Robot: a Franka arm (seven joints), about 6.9 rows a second.
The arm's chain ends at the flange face. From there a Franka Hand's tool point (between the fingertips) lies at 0.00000 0.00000 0.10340 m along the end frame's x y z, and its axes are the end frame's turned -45 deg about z.
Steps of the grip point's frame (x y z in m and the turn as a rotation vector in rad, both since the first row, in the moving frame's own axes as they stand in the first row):
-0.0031 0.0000 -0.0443 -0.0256 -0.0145 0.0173
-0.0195 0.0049 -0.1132 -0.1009 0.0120 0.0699
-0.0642 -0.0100 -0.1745 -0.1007 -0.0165 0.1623
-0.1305 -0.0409 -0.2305 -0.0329 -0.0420 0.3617
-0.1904 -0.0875 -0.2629 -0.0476 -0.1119 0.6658
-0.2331 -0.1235 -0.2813 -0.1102 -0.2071 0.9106
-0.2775 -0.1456 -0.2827 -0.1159 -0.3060 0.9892
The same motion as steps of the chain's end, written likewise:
-0.0030 -0.0007 -0.0443 -0.0284 0.0078 0.0173
-0.0183 0.0105 -0.1127 -0.0629 0.0798 0.0699
-0.0579 0.0293 -0.1740 -0.0829 0.0595 0.1623
-0.1196 0.0581 -0.2304 -0.0530 -0.0064 0.3617
-0.1884 0.0635 -0.2622 -0.1128 -0.0455 0.6658
-0.2363 0.0606 -0.2787 -0.2244 -0.0685 0.9106
-0.2737 0.0740 -0.2776 -0.2983 -0.1344 0.9892

